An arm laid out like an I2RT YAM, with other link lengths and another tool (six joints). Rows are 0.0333 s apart.
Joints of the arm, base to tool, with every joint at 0 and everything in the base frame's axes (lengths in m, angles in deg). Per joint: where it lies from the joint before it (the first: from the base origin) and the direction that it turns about. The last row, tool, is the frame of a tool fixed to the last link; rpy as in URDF.
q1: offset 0 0 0.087 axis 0 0 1
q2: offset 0.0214 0.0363 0.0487 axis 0 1 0
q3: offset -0.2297 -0.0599 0 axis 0 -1 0
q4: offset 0.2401 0.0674 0.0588 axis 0 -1 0
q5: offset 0.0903 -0.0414 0.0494 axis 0 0 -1
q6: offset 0.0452 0 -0.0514 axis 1 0 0
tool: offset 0.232 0.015 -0.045 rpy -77.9 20.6 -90
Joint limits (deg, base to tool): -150..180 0..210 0..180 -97..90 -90..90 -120..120
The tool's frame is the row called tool.
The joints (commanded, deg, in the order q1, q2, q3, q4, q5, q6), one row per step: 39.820 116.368 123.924 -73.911 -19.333 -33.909; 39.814 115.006 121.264 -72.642 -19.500 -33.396; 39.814 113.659 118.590 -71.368 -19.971 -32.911; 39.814 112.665 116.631 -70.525 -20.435 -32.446; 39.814 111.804 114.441 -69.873 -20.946 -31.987; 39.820 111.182 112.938 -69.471 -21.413 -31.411; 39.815 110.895 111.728 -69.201 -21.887 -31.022; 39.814 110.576 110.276 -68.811 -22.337 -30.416; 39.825 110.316 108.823 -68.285 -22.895 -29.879; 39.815 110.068 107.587 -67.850 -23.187 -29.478; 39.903 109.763 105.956 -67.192 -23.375 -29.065; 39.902 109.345 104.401 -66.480 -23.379 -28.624; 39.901 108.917 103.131 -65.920 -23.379 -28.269; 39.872 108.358 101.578 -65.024 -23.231 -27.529; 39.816 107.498 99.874 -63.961 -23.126 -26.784
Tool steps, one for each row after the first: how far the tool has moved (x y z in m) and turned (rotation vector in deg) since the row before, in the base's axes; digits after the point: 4 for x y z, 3 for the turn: -0.0033 -0.0013 -0.0026 0.139 0.375 -0.382; -0.0045 -0.0005 -0.0026 0.333 0.560 -0.230; -0.0043 -0.0003 -0.0019 0.280 0.601 -0.215; -0.0063 -0.0018 -0.0045 -0.047 1.053 -0.194; -0.0052 -0.0009 -0.0027 0.049 0.936 -0.311; -0.0049 -0.0009 -0.0036 -0.069 0.980 -0.163; -0.0054 -0.0012 -0.0045 -0.143 1.145 -0.361; -0.0053 -0.0005 -0.0045 -0.024 1.117 -0.257; -0.0038 -0.0012 -0.0040 -0.147 0.802 -0.257; -0.0046 -0.0015 -0.0056 -0.300 0.832 -0.208; -0.0029 -0.0020 -0.0046 -0.282 0.546 -0.383; -0.0024 -0.0016 -0.0033 -0.192 0.391 -0.310; -0.0015 -0.0016 -0.0037 -0.195 0.346 -0.721; -0.0010 -0.0012 -0.0023 0.041 0.131 -0.739
